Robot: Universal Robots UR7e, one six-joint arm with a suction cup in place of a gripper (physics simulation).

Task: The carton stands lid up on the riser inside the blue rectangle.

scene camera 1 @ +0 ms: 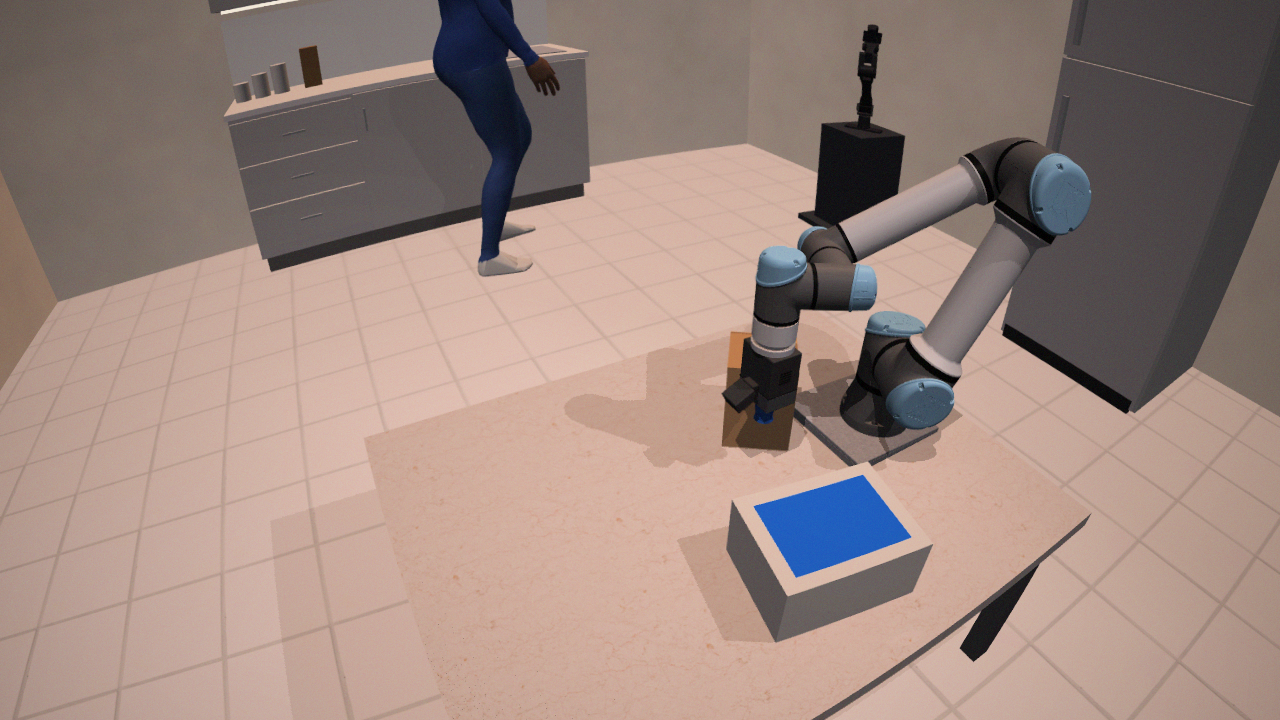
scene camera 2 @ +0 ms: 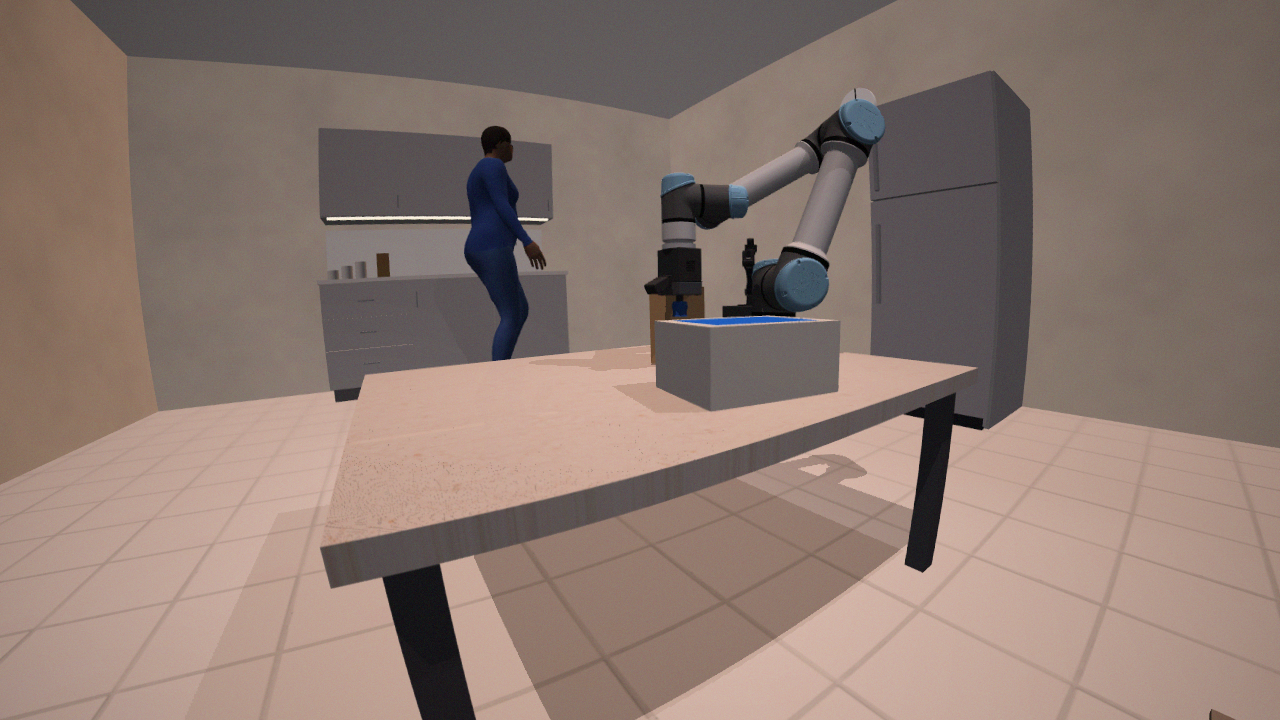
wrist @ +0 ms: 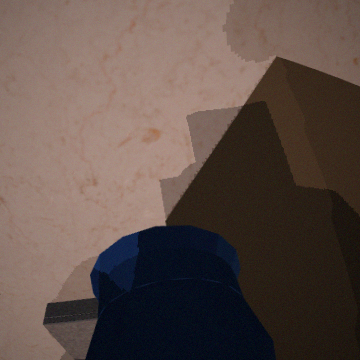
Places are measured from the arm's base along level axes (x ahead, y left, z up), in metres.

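Pixels of known places: end effector, tool point: [scene camera 1: 763, 417] [scene camera 2: 679, 316] [wrist: 166, 282]; arm's base, origin of the base link: [scene camera 1: 873, 414].
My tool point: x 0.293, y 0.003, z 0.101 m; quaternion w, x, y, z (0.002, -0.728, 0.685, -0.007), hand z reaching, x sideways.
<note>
For each thing: its top centre in the pictures, then the offset to it from my tool point. Level surfaces: height alone.
- brown carton, middle of its top: [scene camera 1: 763, 351] [scene camera 2: 676, 287] 0.058 m back, 0.099 m right, 0.066 m up
- table, its level: 0.117 m down
- grey riser, middle of its top: [scene camera 1: 832, 522] [scene camera 2: 744, 320] 0.044 m ahead, 0.268 m left, 0.003 m up
- blue rectangle, middle of its top: [scene camera 1: 832, 522] [scene camera 2: 744, 320] 0.044 m ahead, 0.268 m left, 0.003 m up
The brown carton [scene camera 1: 756, 435] [scene camera 2: 660, 309] [wrist: 286, 221] stands on the table [scene camera 1: 555, 537] just left of the arm's base [scene camera 1: 895, 393]. My suction cup [scene camera 1: 763, 415] [scene camera 2: 679, 307] [wrist: 164, 257] points down, close against the carton's near side and below its top edge. It holds nothing, and I cannot tell whether it touches the carton. The grey riser [scene camera 1: 840, 595] [scene camera 2: 743, 362] stands nearer the table's front edge. The blue rectangle [scene camera 1: 830, 523] [scene camera 2: 747, 319] on its top is bare.
A person in blue [scene camera 1: 496, 135] [scene camera 2: 496, 259] stands by the kitchen counter [scene camera 1: 357, 170] across the room. A grey fridge [scene camera 1: 1163, 179] [scene camera 2: 949, 242] stands behind the arm, and a black pedestal [scene camera 1: 857, 170] beside it. The arm's grey base plate [wrist: 71, 314] lies next to the carton.
</note>
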